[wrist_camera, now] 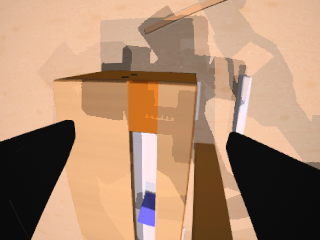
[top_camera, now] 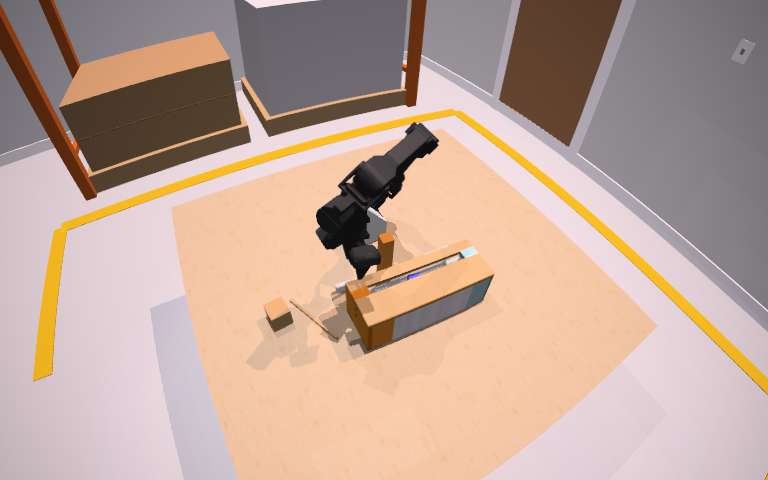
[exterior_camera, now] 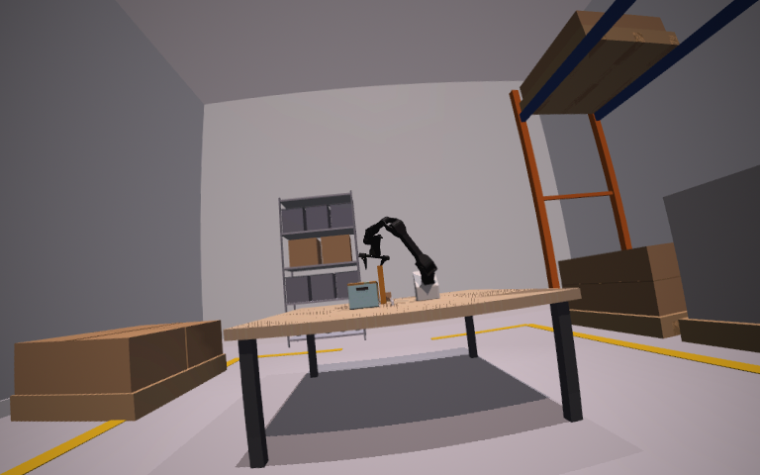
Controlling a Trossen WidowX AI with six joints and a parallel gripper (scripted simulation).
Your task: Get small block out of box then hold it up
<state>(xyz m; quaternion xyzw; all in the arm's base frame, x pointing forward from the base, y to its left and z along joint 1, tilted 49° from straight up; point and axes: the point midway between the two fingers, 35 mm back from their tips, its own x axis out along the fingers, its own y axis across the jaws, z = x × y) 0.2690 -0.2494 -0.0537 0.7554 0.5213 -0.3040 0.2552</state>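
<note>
The clear-fronted box is 30 mm ahead of my gripper tip, 170 mm to the left of it and 140 mm below it. From my gripper tip the other things lie so: wooden cube 90 mm behind, 200 mm to the right, 170 mm below; thin wooden stick 40 mm behind, 110 mm to the right, 200 mm below; blue block 40 mm ahead, 160 mm to the left, 120 mm below.
</note>
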